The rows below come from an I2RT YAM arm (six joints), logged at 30 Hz.
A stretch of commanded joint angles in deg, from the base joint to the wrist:
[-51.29 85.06 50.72 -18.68 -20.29 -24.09]
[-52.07 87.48 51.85 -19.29 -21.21 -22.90]
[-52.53 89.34 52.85 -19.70 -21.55 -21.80]
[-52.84 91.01 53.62 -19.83 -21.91 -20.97]
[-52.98 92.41 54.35 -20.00 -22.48 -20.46]
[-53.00 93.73 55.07 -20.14 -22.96 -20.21]
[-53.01 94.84 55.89 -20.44 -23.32 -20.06]
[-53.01 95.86 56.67 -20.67 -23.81 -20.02]
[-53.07 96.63 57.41 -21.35 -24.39 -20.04]
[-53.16 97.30 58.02 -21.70 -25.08 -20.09]
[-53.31 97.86 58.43 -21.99 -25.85 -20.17]
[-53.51 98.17 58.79 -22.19 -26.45 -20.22]
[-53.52 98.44 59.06 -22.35 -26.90 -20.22]
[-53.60 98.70 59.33 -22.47 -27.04 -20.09]
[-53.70 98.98 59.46 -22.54 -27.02 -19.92]
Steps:
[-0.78 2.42 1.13 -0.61 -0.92 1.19]
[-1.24 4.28 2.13 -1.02 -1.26 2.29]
[-1.55 5.95 2.90 -1.15 -1.62 3.12]
[-1.69 7.35 3.63 -1.32 -2.19 3.63]
[-1.71 8.67 4.35 -1.46 -2.67 3.88]
[-1.72 9.78 5.17 -1.76 -3.03 4.03]
[-1.72 10.80 5.95 -1.99 -3.52 4.07]
[-1.78 11.57 6.69 -2.67 -4.10 4.05]
[-1.87 12.24 7.30 -3.02 -4.79 4.00]
[-2.02 12.80 7.71 -3.31 -5.56 3.92]
[-2.22 13.11 8.07 -3.51 -6.16 3.87]
[-2.23 13.38 8.34 -3.67 -6.61 3.87]
[-2.31 13.64 8.61 -3.79 -6.75 4.00]
[-2.41 13.92 8.74 -3.86 -6.73 4.17]

